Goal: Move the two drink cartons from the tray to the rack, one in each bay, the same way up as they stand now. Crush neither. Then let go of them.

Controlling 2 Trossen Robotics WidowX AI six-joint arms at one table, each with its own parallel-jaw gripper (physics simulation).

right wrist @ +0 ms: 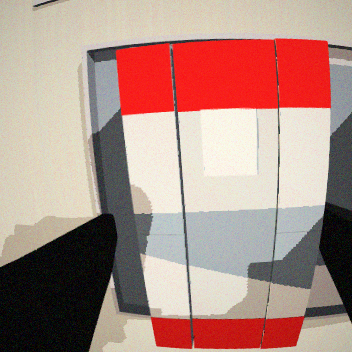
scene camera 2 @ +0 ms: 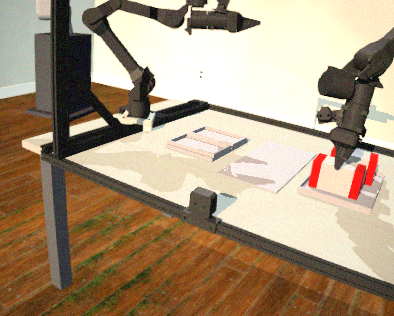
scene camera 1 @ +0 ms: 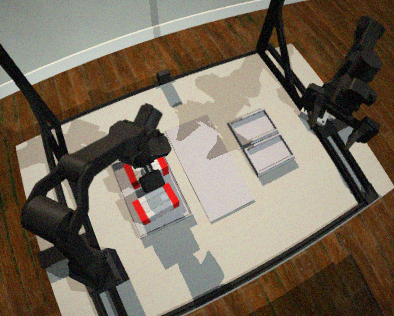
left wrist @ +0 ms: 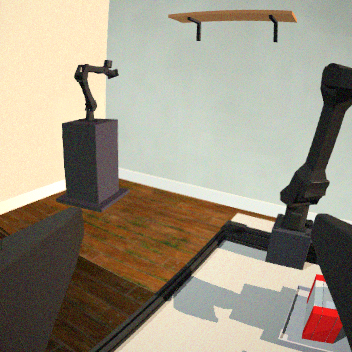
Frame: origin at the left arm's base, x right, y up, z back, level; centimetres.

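Seen in the pictures: left gripper, fingertip midpoint: (scene camera 2: pixel 258 22) (scene camera 1: pixel 329 139) (left wrist: pixel 202 224); right gripper, fingertip midpoint: (right wrist: pixel 216 221) (scene camera 2: pixel 339 166) (scene camera 1: pixel 145 165); left arm's base, link origin: (scene camera 2: pixel 138 115); right arm's base, link origin: (scene camera 1: pixel 98 272) (left wrist: pixel 293 224).
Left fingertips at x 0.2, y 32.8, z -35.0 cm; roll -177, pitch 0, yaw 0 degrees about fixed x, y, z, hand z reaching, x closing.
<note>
Pixels of each thing's top centre, then the offset from my left fingertips to it. "spot": a spot on its surface instead.
- tray, top centre: (right wrist: pixel 323 204) (left wrist: pixel 347 322) (scene camera 2: pixel 345 179) (scene camera 1: pixel 149 188) dx +33.6, dy -34.7, dz -23.0 cm
- carton, top centre: (right wrist: pixel 230 234) (scene camera 2: pixel 340 163) (scene camera 1: pixel 145 165) dx +37.4, dy -28.9, dz -19.0 cm
- two-bay rack, top centre: (scene camera 2: pixel 208 138) (scene camera 1: pixel 262 138) dx +12.2, dy -34.3, dz +12.0 cm
- dark block, surface spot: (scene camera 2: pixel 203 202) (scene camera 1: pixel 160 73) spot: dx +56.0, dy -32.5, dz +13.7 cm
The tray (scene camera 1: pixel 166 226) (scene camera 2: pixel 335 203) (right wrist: pixel 100 150) holds two white cartons with red end bands, lying side by side. The nearer carton in scene camera 1 (scene camera 1: pixel 157 205) also shows in the left wrist view (left wrist: pixel 324 320). The other carton (scene camera 1: pixel 161 166) (scene camera 2: pixel 335 181) (right wrist: pixel 150 160) is below my right gripper (scene camera 2: pixel 339 167) (right wrist: pixel 216 221), which points down, open, with its fingers on either side and apart from it. Its fingertips are hidden in scene camera 1. My left gripper (scene camera 1: pixel 329 136) (scene camera 2: pixel 259 23) (left wrist: pixel 202 224) is open and empty, high over its own side. The two-bay rack (scene camera 1: pixel 276 167) (scene camera 2: pixel 190 152) holds no carton.
A flat pale panel (scene camera 1: pixel 210 170) (scene camera 2: pixel 272 165) lies between tray and rack. A dark block (scene camera 1: pixel 163 76) (scene camera 2: pixel 203 202) stands on the table's edge rail. Black frame posts and rails border the table. Another small arm stands on a pedestal (left wrist: pixel 90 160) beyond the table.
</note>
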